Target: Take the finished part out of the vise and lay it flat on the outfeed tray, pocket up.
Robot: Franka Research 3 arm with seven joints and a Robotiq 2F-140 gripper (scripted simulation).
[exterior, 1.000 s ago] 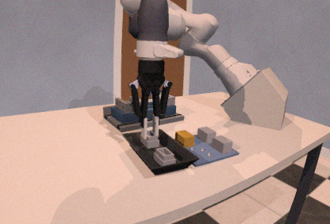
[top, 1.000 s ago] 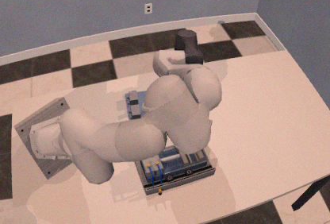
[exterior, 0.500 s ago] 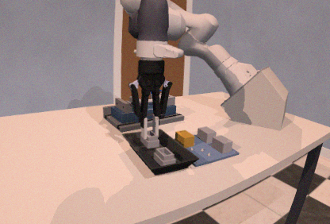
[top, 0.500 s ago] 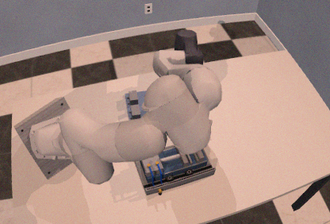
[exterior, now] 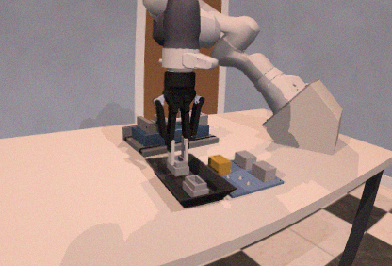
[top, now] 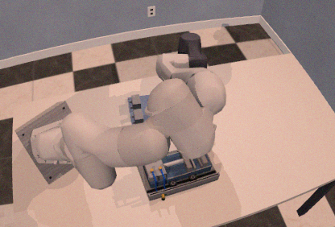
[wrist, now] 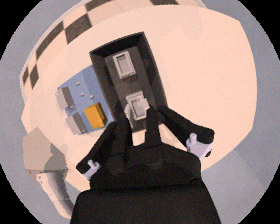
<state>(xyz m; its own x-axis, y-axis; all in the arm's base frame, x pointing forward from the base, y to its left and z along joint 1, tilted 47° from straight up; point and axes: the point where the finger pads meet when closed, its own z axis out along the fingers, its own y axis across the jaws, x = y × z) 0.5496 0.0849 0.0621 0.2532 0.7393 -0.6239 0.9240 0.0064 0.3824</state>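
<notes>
The yellow block is 12 cm behind my hand, 4 cm to the left of it and 6 cm below it. From my hand the other things lie so: blue vise 17 cm behind, 25 cm to the right, 4 cm below; blue fixture plate 14 cm behind, 9 cm to the left, 8 cm below.
</notes>
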